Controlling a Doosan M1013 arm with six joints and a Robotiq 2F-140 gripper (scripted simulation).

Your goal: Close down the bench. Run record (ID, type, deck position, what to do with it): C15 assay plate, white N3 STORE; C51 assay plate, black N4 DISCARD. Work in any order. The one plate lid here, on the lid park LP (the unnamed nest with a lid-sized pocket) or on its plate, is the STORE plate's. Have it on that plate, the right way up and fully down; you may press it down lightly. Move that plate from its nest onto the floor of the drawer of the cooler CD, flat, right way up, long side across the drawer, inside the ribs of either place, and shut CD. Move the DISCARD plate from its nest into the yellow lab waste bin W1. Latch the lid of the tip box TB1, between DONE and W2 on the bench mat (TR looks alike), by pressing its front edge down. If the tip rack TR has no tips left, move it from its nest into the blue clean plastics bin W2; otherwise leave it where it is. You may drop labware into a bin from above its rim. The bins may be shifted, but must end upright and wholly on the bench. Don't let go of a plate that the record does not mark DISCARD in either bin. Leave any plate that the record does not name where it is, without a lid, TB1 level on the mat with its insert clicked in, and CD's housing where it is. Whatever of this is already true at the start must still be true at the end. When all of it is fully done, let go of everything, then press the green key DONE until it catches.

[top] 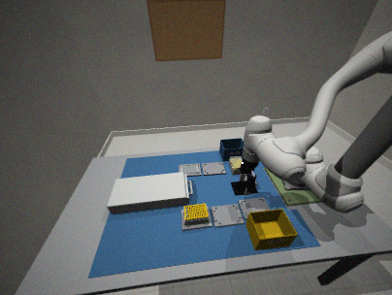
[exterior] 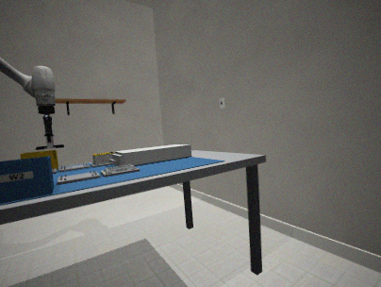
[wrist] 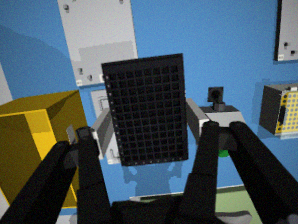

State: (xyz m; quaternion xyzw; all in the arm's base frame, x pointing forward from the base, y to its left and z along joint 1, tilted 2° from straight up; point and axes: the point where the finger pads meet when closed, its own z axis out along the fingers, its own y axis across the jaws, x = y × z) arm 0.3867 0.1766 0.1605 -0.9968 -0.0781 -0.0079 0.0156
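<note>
My gripper is now 80 mm past the DONE key box, 140 mm to the left of it and 110 mm above it. The rest, counted from my hand: yellow waste bin W1: 100 mm behind, 190 mm to the left, 130 mm below; black plate: 20 mm below; grey nest N3: 90 mm ahead, 90 mm to the left, 160 mm below.
</note>
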